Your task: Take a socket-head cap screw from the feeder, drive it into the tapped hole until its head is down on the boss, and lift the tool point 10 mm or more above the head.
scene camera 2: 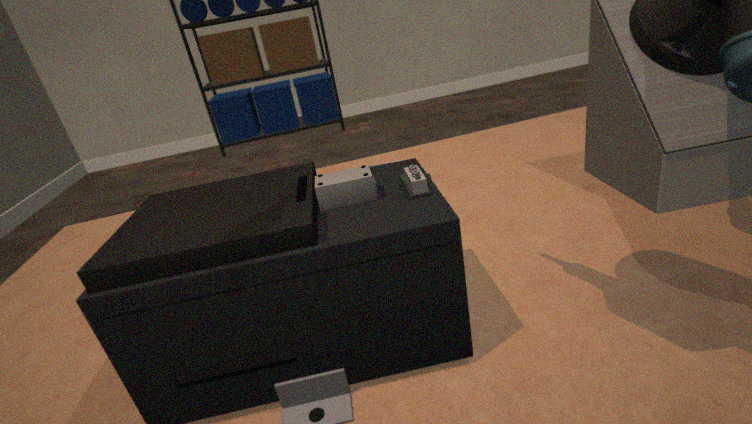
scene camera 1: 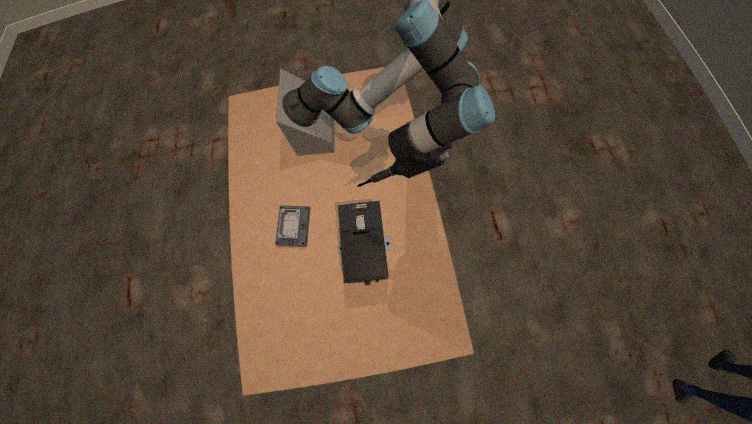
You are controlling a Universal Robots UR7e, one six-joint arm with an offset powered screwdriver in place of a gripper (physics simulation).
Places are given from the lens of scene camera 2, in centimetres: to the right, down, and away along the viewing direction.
black cover [scene camera 2: 208, 225]: -13, 1, 34
